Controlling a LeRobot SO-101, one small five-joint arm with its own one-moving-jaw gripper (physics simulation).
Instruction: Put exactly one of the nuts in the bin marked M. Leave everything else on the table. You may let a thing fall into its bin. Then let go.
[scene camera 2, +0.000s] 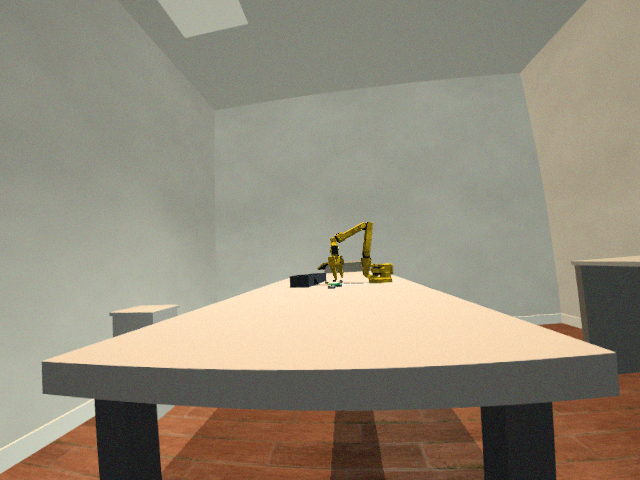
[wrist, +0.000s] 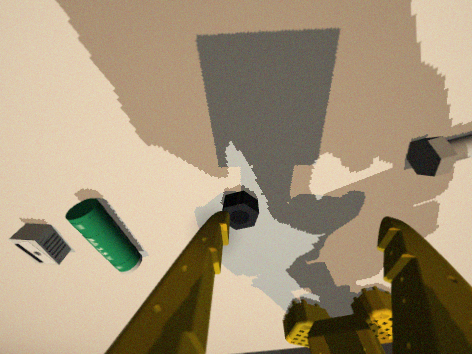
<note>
In view: a green battery (wrist: 89, 217) and a grey sharpener (wrist: 41, 243).
</note>
